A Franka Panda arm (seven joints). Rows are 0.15 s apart.
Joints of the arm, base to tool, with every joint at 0 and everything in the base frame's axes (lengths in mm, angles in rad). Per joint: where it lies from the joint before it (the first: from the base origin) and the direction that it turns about. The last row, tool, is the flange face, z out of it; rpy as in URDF.
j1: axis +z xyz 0 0 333
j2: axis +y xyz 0 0 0
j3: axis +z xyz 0 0 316
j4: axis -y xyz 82.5 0 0
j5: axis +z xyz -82.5 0 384
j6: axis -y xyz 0 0 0
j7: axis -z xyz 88 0 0
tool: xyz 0 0 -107 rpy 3.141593 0 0
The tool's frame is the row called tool.
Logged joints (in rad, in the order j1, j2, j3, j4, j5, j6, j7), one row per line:
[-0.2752, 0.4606, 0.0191, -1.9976, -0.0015, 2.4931, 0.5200]
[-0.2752, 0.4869, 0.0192, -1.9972, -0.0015, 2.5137, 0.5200]
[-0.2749, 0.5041, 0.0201, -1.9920, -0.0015, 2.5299, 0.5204]
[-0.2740, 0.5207, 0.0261, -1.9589, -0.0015, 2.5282, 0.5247]
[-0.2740, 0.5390, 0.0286, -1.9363, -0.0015, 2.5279, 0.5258]
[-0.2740, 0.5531, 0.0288, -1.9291, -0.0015, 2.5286, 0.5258]
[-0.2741, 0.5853, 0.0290, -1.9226, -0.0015, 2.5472, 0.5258]
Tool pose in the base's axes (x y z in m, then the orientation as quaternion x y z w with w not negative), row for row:
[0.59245, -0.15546, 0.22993, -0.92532, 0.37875, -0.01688, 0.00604]
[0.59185, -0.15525, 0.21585, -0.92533, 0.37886, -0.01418, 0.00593]
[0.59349, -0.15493, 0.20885, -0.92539, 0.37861, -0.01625, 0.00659]
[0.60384, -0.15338, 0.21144, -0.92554, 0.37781, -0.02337, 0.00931]
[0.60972, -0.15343, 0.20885, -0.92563, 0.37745, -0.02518, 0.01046]
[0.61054, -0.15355, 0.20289, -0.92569, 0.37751, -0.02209, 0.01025]
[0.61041, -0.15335, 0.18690, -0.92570, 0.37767, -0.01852, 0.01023]
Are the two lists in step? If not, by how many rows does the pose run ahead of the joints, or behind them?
They are in step.
